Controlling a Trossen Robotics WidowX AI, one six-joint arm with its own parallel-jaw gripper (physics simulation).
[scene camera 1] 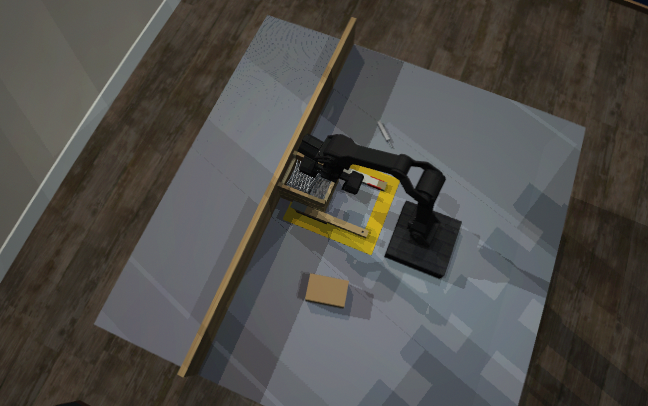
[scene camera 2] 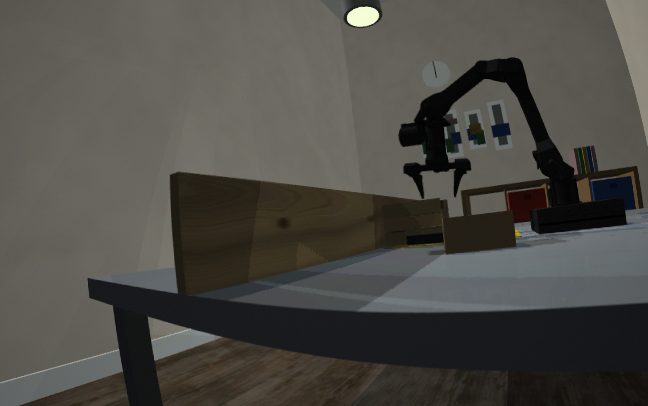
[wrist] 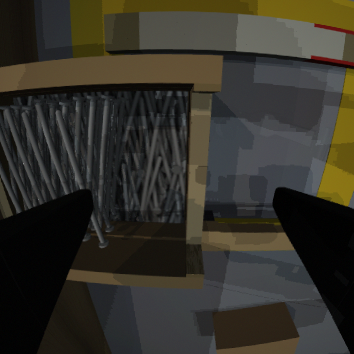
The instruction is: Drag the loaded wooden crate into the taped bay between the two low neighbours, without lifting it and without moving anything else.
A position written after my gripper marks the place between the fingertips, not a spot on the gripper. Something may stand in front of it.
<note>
My gripper [scene camera 2: 438,198] is open and holds nothing. Also in view: a wooden crate [scene camera 2: 421,213]. On the table rest a low wooden strip [scene camera 1: 300,208], a white strip with red end [wrist: 255,35] and a flat tan block [scene camera 2: 496,230]. I also see a long upright wooden board [scene camera 2: 226,231].
The wooden crate is seen too in scene camera 1 [scene camera 1: 316,193] and in the wrist view [wrist: 134,129]. The flat tan block also shows in scene camera 1 [scene camera 1: 324,290] and in the wrist view [wrist: 270,321]. The low wooden strip shows as well in the wrist view [wrist: 215,235]. Scene camera 2 does not show the white strip with red end, which is hidden by the flat tan block.
</note>
